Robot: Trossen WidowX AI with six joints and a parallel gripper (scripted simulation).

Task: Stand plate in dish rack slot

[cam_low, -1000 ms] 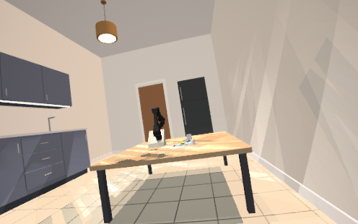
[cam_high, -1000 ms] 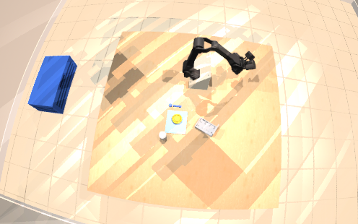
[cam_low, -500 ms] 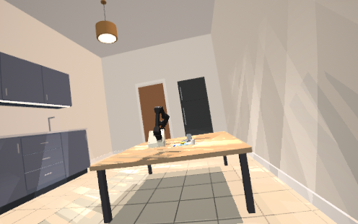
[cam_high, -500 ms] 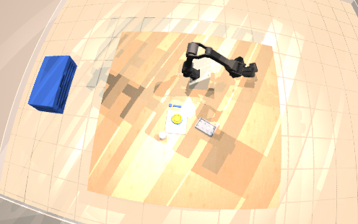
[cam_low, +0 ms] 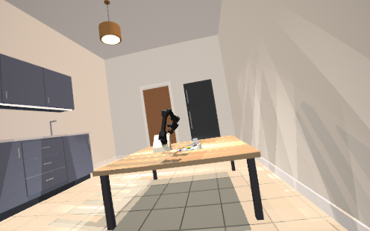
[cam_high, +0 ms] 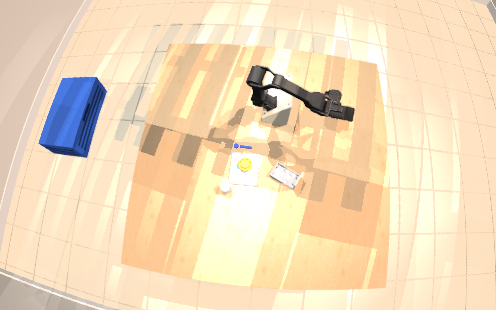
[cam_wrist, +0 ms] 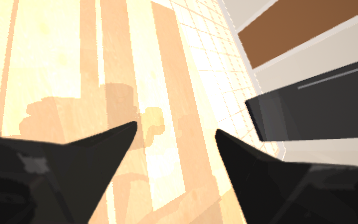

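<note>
My gripper tip is 230 mm short of the yellow plate, 430 mm to the left of it and 170 mm above it. Round my gripper tip: grey dish rack (270 mm ahead, 250 mm to the right, 160 mm below); white cup (340 mm ahead, 510 mm to the right, 160 mm below); blue utensil (130 mm ahead, 460 mm to the right, 180 mm below).
</note>
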